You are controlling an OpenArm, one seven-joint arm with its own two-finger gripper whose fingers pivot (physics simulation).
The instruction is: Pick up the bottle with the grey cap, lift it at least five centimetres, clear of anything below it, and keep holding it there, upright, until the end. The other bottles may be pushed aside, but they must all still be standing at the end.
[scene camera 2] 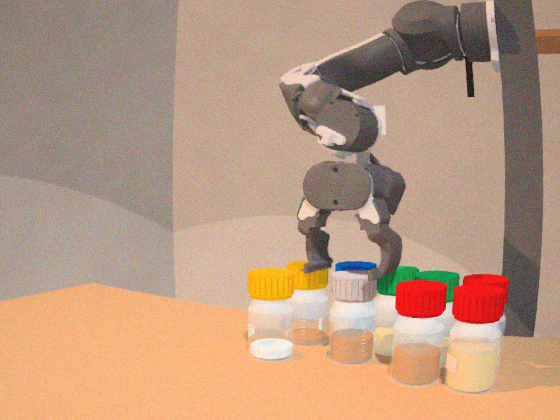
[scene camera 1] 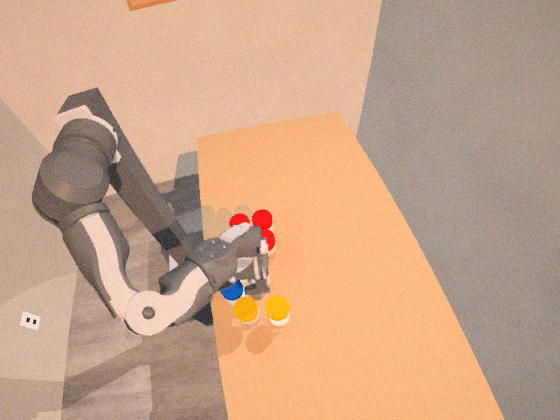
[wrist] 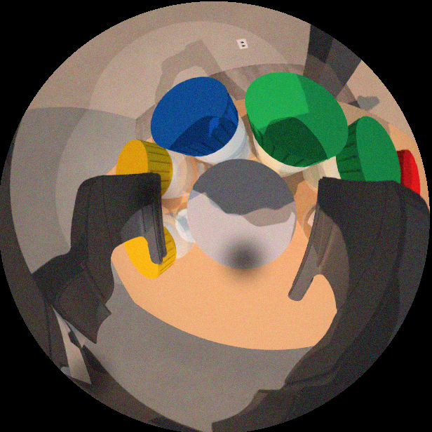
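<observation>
The bottle with the grey cap (scene camera 2: 352,320) (wrist: 242,215) stands upright on the table, its pale cap large between the fingers in the wrist view. In scene camera 1 the gripper hides it. My gripper (scene camera 1: 262,270) (scene camera 2: 349,271) (wrist: 225,228) is open, pointing down, with its fingertips near the height of the cap's top, one on either side. Gaps show between the cap and both fingers in the wrist view. Whether the right fingertip is in front of or behind the cap in scene camera 2 is unclear.
Close around stand two yellow-capped bottles (scene camera 1: 277,308) (scene camera 2: 270,315), a blue-capped bottle (scene camera 1: 232,290) (wrist: 196,117), two green-capped bottles (scene camera 2: 397,282) (wrist: 296,120) and several red-capped bottles (scene camera 1: 262,219) (scene camera 2: 418,332). The table (scene camera 1: 350,280) has its edge beside the arm.
</observation>
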